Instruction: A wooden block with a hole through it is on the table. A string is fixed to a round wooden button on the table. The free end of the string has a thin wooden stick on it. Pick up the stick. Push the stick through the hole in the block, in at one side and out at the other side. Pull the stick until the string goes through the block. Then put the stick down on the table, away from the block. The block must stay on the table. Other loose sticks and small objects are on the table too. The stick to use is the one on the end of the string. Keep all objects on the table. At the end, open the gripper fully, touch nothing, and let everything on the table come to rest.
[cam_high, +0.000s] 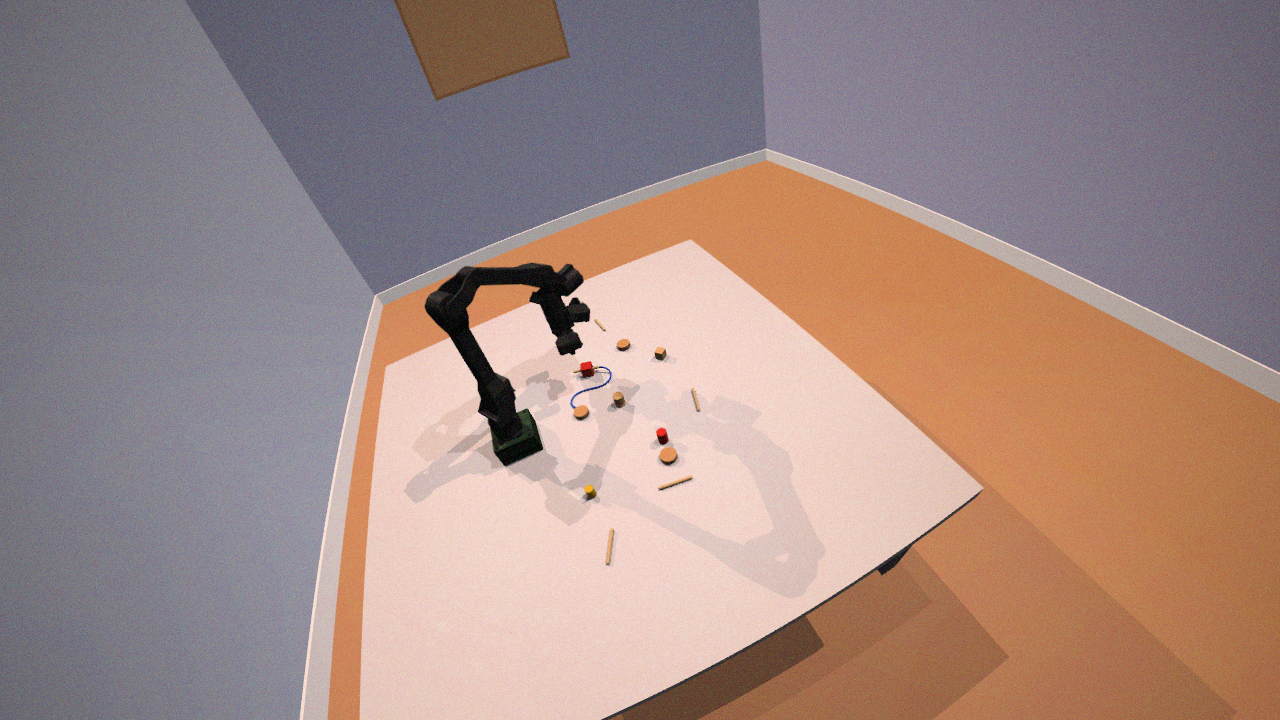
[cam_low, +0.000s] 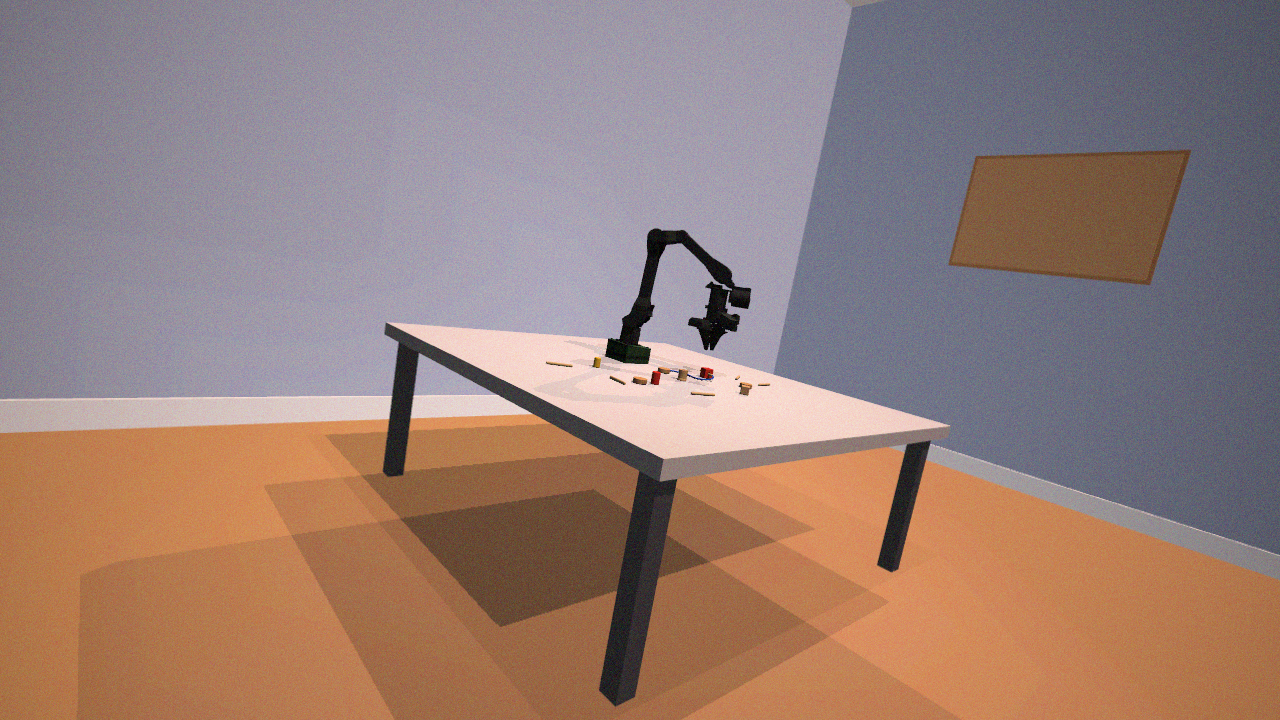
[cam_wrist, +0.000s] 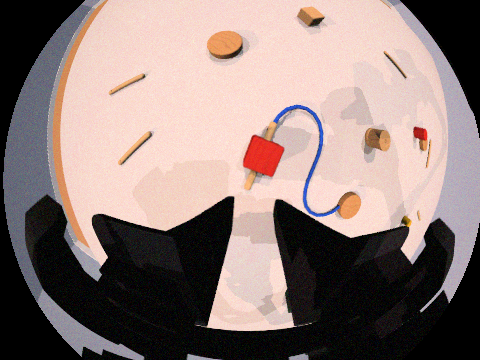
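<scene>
Right now the red block is 70 mm below my gripper tip, 20 mm ahead of it and 10 mm to the right of it. From my gripper tip the other things lie so: round wooden button: 150 mm to the right, 80 mm below, 40 mm behind; then wooden cylinder: 170 mm to the right, 70 mm below, 70 mm ahead; then thin wooden stick: 70 mm below, 30 mm ahead, 10 mm to the right.
</scene>
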